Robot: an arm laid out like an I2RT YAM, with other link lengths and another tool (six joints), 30 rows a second.
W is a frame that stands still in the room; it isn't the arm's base.
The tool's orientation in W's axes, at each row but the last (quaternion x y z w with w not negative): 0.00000 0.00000 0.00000 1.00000; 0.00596 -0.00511 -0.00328 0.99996; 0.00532 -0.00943 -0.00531 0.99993; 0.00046 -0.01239 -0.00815 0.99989; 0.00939 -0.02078 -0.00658 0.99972; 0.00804 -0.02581 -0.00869 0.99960; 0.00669 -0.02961 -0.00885 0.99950; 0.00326 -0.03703 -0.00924 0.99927; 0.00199 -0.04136 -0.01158 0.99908; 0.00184 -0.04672 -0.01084 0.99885; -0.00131 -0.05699 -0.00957 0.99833; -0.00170 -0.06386 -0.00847 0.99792; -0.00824 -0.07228 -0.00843 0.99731
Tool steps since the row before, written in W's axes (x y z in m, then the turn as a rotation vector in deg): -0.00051 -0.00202 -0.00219 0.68 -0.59 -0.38; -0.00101 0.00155 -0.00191 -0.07 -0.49 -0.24; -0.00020 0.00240 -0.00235 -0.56 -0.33 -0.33; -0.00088 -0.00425 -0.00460 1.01 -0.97 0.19; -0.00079 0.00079 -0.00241 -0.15 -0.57 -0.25; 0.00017 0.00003 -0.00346 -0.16 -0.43 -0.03; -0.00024 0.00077 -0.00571 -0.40 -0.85 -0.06; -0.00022 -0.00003 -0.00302 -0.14 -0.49 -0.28; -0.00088 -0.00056 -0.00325 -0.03 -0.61 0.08; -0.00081 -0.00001 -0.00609 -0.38 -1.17 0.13; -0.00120 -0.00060 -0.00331 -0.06 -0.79 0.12; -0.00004 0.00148 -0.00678 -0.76 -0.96 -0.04; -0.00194 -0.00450 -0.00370 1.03 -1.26 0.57
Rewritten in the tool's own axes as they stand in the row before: -0.00051 -0.00202 -0.00219 0.68 -0.59 -0.38; -0.00104 0.00152 -0.00192 -0.07 -0.49 -0.23; -0.00027 0.00237 -0.00237 -0.56 -0.34 -0.32; -0.00092 -0.00427 -0.00457 1.03 -0.95 0.17; -0.00090 0.00073 -0.00239 -0.15 -0.58 -0.23; -0.00001 -0.00002 -0.00346 -0.15 -0.43 -0.01; -0.00059 0.00069 -0.00570 -0.39 -0.86 -0.03; -0.00044 -0.00006 -0.00300 -0.15 -0.49 -0.27; -0.00113 -0.00060 -0.00316 -0.01 -0.61 0.08; -0.00137 -0.00006 -0.00599 -0.34 -1.18 0.17; -0.00156 -0.00062 -0.00315 -0.03 -0.79 0.12; -0.00093 0.00149 -0.00671 -0.74 -0.97 0.05; -0.00238 -0.00448 -0.00346 1.12 -1.25 0.39
